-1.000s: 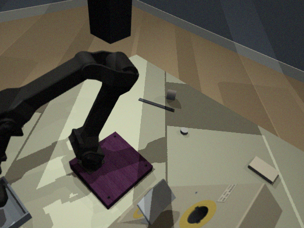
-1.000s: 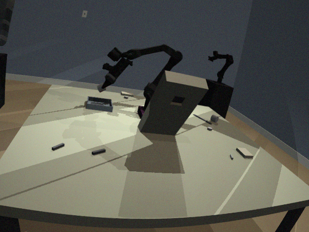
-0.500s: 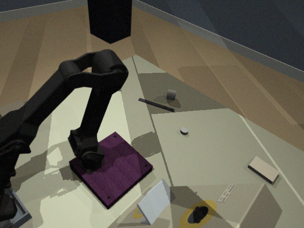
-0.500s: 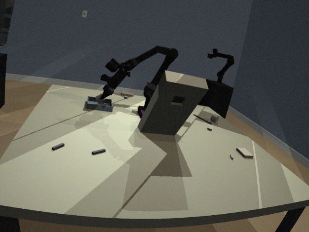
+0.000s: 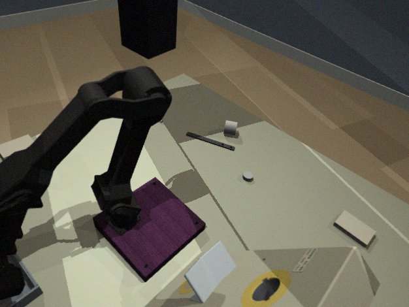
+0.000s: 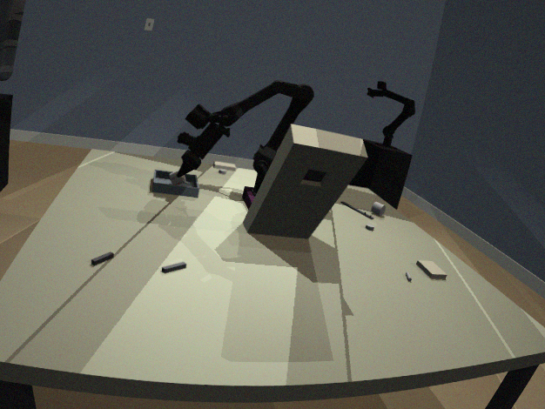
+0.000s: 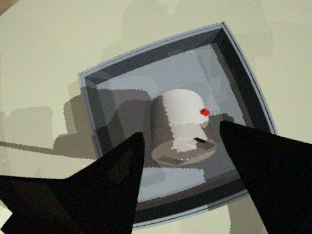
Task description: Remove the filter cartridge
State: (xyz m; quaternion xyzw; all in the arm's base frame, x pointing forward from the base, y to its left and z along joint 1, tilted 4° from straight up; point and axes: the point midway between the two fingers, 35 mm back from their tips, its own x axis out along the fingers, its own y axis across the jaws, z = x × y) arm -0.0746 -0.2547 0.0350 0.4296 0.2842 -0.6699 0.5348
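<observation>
Right now the round grey filter cartridge is 10 mm to the left of my gripper tip and 10 mm below it. The rest, counted from my gripper tip: grey tray 40 mm below, 10 mm to the right; grey wedge-like flap 340 mm ahead, 250 mm to the left, 100 mm above; sloping service panel 400 mm ahead, 250 mm to the left, 120 mm above.
</observation>
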